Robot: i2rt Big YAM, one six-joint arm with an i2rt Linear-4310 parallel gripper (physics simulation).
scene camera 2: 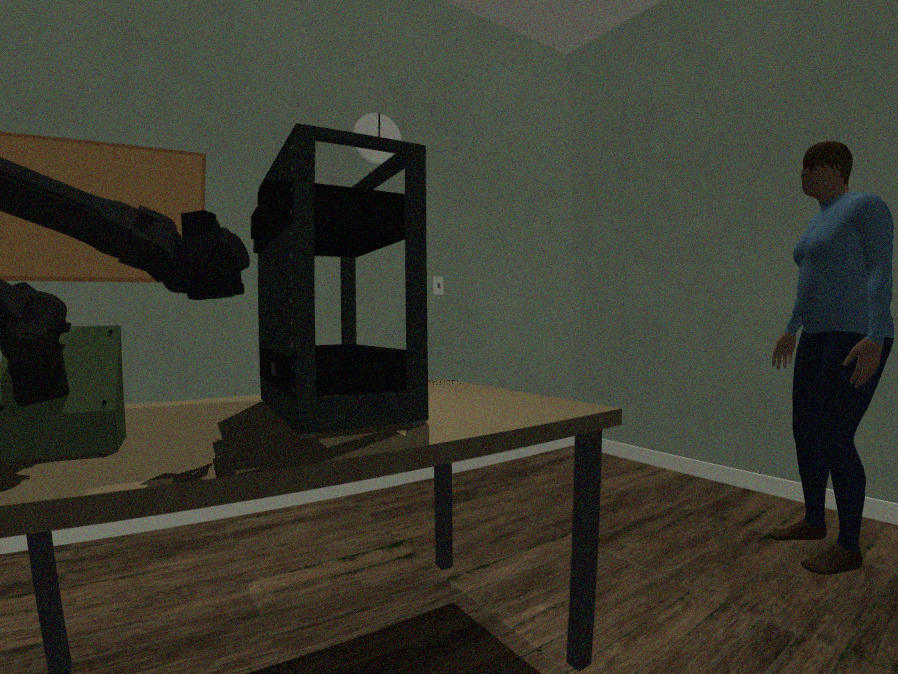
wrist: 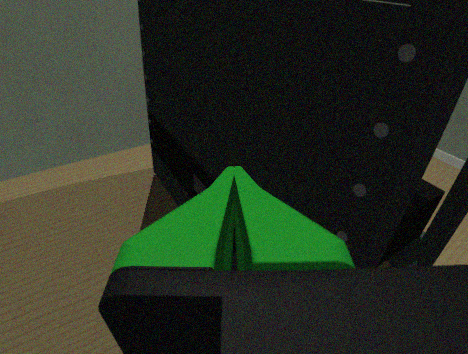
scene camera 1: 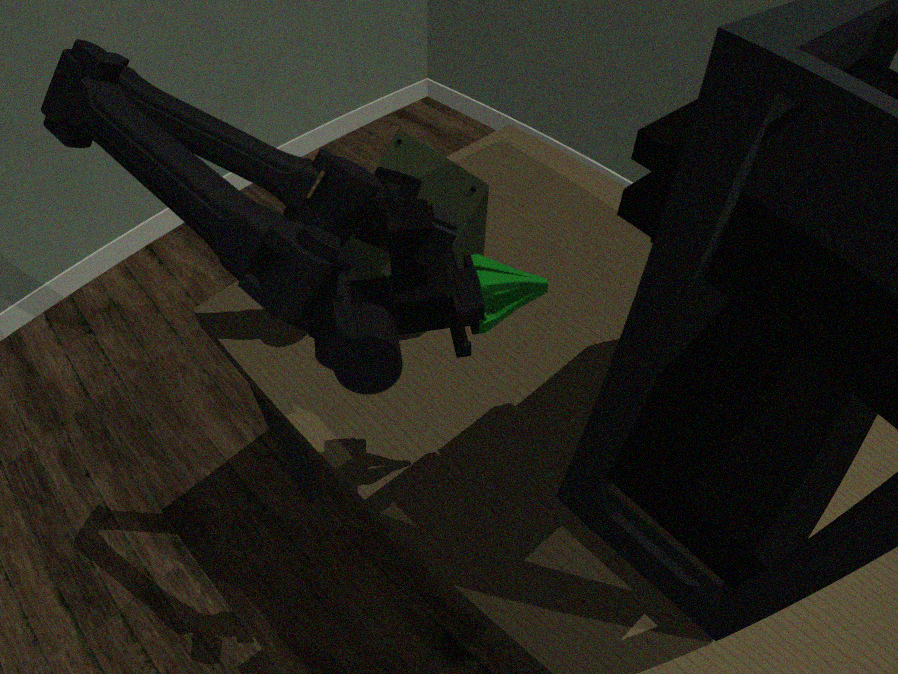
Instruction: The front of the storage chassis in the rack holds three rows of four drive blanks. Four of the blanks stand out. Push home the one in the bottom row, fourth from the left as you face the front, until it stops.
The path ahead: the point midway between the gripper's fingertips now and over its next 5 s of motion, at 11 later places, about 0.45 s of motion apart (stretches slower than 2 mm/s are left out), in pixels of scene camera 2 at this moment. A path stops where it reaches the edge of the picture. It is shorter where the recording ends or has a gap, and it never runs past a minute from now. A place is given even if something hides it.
The gripper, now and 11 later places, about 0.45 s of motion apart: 239,281; 239,283; 240,285; 242,285; 244,285; 245,288; 239,273; 227,247; 212,210; 202,174; 241,201; 244,211
